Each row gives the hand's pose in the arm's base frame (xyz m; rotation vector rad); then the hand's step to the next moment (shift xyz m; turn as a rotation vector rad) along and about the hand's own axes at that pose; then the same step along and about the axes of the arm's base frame.
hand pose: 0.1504 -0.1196 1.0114 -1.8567 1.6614 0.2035
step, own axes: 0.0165 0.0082 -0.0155 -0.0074 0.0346 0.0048
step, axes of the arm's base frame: -0.0090 -0.0223 0.0010 -0.0325 0.0086 -0.0121
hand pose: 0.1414 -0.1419 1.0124 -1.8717 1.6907 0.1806
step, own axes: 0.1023 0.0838 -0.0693 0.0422 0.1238 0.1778
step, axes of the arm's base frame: -0.0806 -0.1238 -0.0215 -0.0577 0.0542 -0.2060
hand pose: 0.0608 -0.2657 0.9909 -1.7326 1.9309 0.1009
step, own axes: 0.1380 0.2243 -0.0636 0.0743 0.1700 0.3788
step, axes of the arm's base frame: -0.2365 -0.1113 -0.0713 -0.0342 0.1136 -0.4048
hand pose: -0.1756 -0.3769 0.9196 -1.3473 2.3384 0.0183
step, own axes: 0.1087 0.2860 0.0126 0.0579 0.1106 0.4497
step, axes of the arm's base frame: -0.2784 0.0639 -0.1104 0.0478 0.1118 -0.4506
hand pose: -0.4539 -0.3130 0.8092 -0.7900 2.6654 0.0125
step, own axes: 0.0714 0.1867 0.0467 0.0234 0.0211 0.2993
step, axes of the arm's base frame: -0.1386 0.1251 -0.0853 0.0714 0.0381 -0.2899
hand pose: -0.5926 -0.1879 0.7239 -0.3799 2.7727 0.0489
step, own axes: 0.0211 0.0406 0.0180 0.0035 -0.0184 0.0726
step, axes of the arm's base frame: -0.0241 0.0352 -0.0245 0.0256 -0.0129 -0.0693
